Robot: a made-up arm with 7 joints.
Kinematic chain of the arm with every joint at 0, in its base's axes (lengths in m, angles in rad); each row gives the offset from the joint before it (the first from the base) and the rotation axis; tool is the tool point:
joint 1: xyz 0 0 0.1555 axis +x
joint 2: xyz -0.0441 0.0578 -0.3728 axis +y
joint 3: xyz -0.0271 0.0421 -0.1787 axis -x
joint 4: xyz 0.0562 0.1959 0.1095 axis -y
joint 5: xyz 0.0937 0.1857 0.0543 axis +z
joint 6: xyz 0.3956 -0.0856 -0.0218 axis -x
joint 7: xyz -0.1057 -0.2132 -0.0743 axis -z
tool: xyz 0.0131 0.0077 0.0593
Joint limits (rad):
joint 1: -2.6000..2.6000
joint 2: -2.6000..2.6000
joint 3: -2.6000..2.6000
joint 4: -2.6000..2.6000
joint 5: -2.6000..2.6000
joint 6: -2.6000..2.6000
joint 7: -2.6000..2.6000
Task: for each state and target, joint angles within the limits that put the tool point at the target. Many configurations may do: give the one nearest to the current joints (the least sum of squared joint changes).
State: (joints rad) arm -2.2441 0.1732 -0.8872 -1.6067 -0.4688 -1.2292 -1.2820
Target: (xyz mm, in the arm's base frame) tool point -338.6 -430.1 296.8
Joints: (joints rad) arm -2.4572 0.3048 -0.8868 -2.1605 -0.3792 -1.2696 -1.2689
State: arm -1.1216 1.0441 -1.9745 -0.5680 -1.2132 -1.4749 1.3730
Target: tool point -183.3 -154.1 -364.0
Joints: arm -0.7935 1.2888 -1.2227 -0.6244 -0.9598 -1.3843 1.3522
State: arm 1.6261 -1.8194 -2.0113 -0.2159 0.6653 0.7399 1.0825
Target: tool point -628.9 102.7 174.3
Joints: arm 1.6725 -2.0516 -1.5276 -0.3171 1.2062 0.6588 1.0779
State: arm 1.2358 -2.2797 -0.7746 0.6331 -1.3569 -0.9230 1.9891
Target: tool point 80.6 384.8 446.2
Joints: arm 1.4725 -2.2112 -0.9329 0.6592 -1.9290 -0.8189 2.0119
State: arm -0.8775 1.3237 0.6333 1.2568 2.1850 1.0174 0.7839
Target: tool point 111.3 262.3 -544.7
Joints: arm -1.0417 1.2240 -0.2594 1.1977 2.2142 1.2980 0.7937
